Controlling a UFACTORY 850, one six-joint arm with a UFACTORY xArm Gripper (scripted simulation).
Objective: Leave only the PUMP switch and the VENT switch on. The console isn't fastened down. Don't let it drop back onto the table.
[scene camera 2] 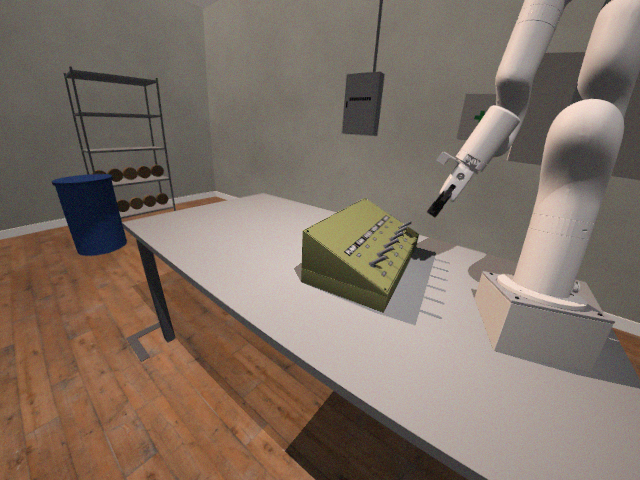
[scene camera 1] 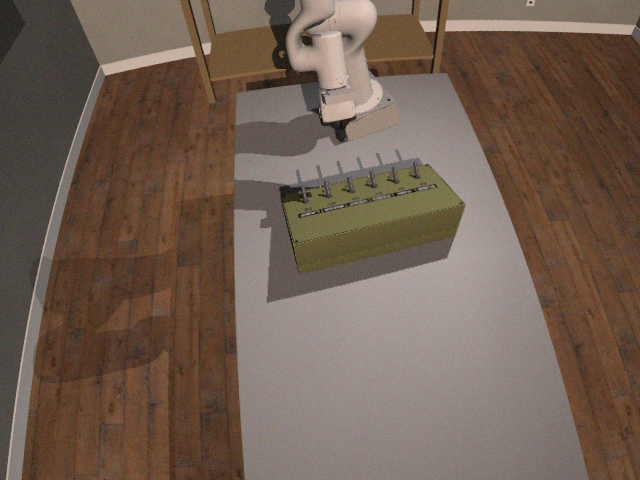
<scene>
An olive console shows in scene camera 2 and in scene camera 1. One and the same spot on the olive console: (scene camera 1: 330, 225) is (scene camera 2: 365, 209).
</scene>
